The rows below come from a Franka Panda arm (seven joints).
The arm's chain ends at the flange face. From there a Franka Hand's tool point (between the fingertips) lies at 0.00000 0.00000 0.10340 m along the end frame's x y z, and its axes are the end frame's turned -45 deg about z.
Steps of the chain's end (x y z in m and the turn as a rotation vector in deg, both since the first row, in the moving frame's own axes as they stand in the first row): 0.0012 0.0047 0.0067 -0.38 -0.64 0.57; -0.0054 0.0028 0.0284 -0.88 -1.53 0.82; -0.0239 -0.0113 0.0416 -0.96 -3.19 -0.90; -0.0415 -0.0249 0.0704 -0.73 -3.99 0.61; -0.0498 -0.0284 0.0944 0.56 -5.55 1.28
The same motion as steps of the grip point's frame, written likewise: -0.0038 0.0038 0.0067 0.18 -0.72 0.57; -0.0089 -0.0027 0.0284 0.46 -1.70 0.82; -0.0142 -0.0277 0.0414 1.58 -2.93 -0.90; -0.0177 -0.0511 0.0701 2.31 -3.34 0.61; -0.0214 -0.0632 0.0939 4.32 -3.53 1.28
